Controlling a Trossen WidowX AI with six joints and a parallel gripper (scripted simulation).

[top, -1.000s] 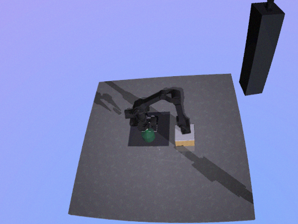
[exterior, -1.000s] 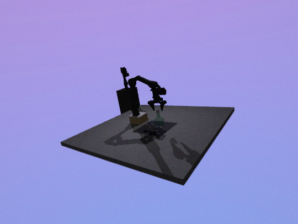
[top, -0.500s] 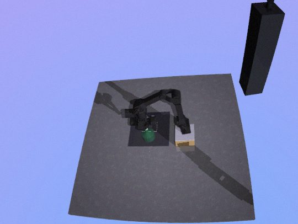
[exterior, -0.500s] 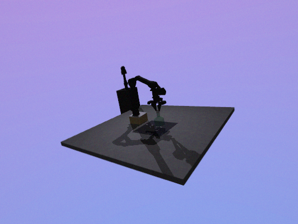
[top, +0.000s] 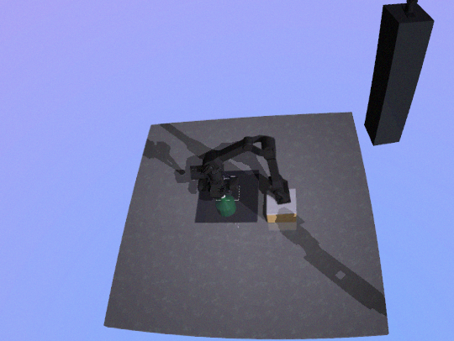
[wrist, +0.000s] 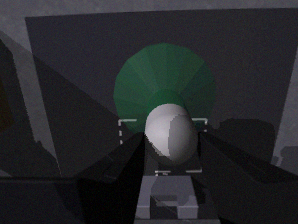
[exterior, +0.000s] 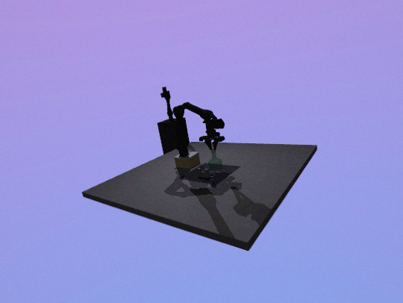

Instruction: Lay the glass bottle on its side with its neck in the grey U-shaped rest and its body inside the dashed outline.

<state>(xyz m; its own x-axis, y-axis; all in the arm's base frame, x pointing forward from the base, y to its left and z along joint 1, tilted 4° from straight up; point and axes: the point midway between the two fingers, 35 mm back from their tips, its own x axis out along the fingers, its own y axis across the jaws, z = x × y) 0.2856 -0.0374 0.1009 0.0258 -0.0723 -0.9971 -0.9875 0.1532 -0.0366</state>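
The green glass bottle lies 50 mm below my gripper tip. Also, from my gripper tip: dark mat: 140 mm below, 80 mm to the right, 10 mm behind.
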